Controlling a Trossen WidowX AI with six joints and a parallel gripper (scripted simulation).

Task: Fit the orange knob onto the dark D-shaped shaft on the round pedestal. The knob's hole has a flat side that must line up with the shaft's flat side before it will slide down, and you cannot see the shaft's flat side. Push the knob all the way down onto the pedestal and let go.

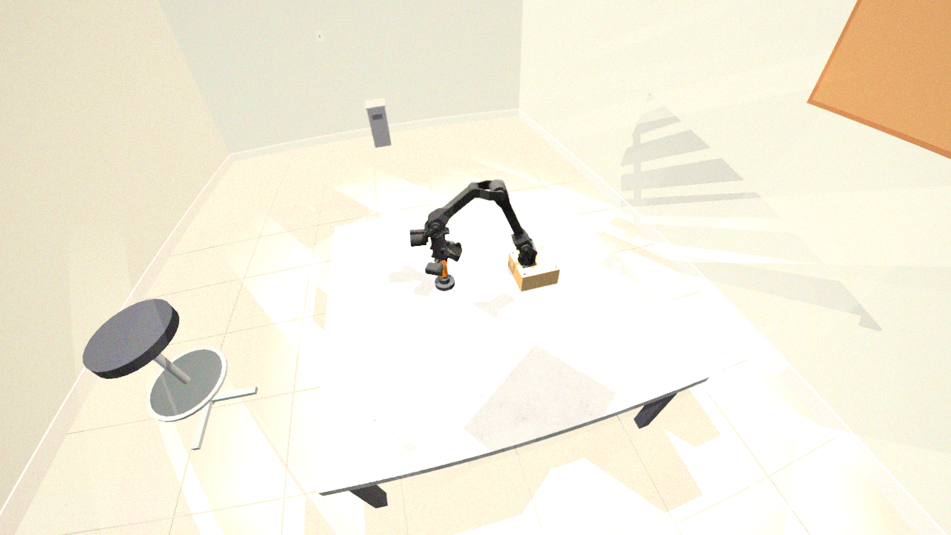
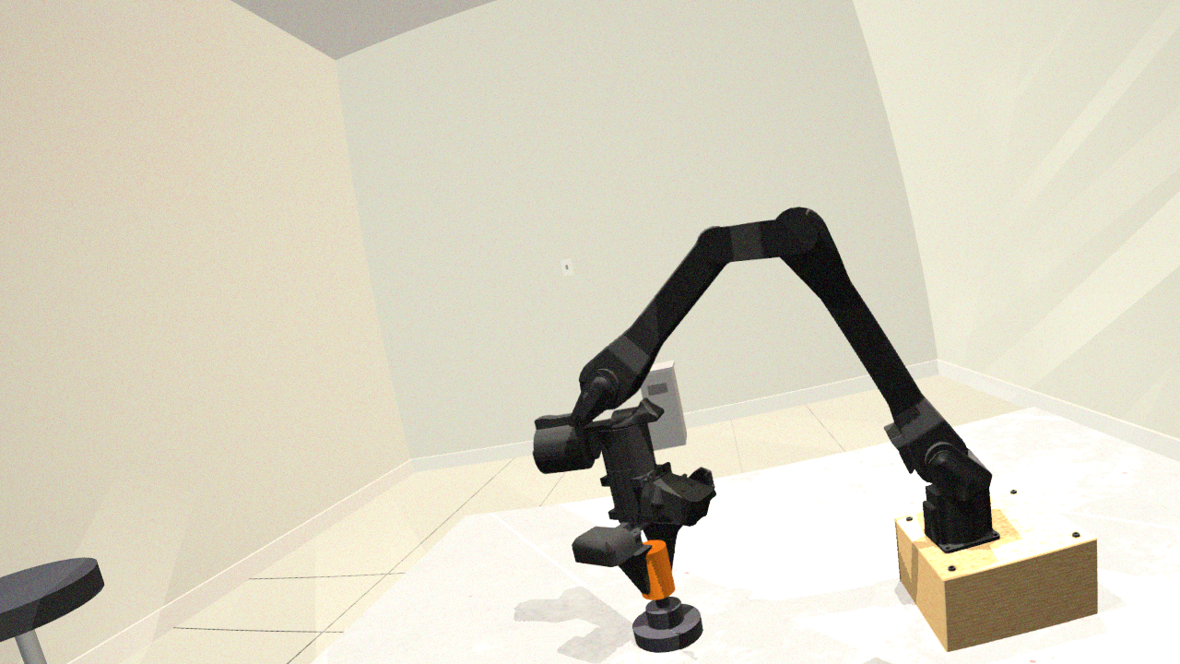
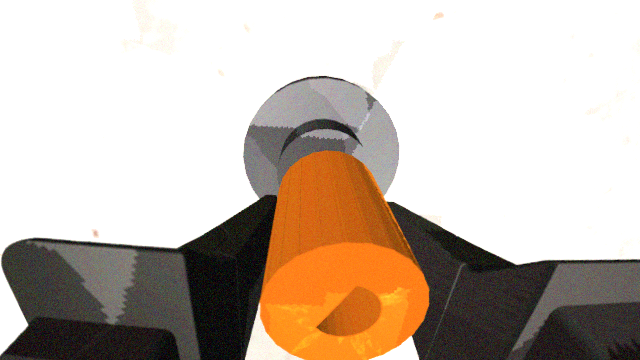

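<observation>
Now: gripper tip 2 cm below the orange knob. From my gripper tip the other things lie so: dark shaft: 4 cm below.
</observation>
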